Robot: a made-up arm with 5 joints. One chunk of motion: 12 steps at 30 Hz.
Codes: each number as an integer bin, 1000 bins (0 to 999) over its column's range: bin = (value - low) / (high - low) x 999, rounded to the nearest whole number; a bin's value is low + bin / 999 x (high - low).
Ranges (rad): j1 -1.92..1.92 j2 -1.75..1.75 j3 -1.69..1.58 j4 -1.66..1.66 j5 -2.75..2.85
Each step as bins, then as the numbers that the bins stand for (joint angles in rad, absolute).
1 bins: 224 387 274 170 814
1 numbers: -1.0590 -0.3941 -0.7931 -1.0950 1.8130
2 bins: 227 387 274 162 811
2 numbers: -1.0474 -0.3941 -0.7931 -1.1216 1.7961
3 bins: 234 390 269 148 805
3 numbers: -1.0205 -0.3836 -0.8095 -1.1681 1.7625
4 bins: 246 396 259 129 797
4 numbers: -0.9744 -0.3626 -0.8422 -1.2313 1.7177
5 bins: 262 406 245 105 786
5 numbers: -0.9129 -0.3276 -0.8880 -1.3111 1.6560
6 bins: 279 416 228 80 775
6 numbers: -0.8476 -0.2925 -0.9437 -1.3941 1.5943
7 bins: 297 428 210 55 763
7 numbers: -0.7784 -0.2505 -1.0026 -1.4772 1.5271
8 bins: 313 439 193 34 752
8 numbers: -0.7169 -0.2120 -1.0583 -1.5470 1.4654
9 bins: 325 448 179 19 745
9 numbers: -0.6708 -0.1804 -1.1041 -1.5969 1.4262
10 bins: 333 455 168 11 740
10 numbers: -0.6400 -0.1559 -1.1401 -1.6234 1.3981
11 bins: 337 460 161 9 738
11 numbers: -0.6246 -0.1384 -1.1630 -1.6301 1.3869
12 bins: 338 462 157 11 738
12 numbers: -0.6208 -0.1314 -1.1761 -1.6234 1.3869
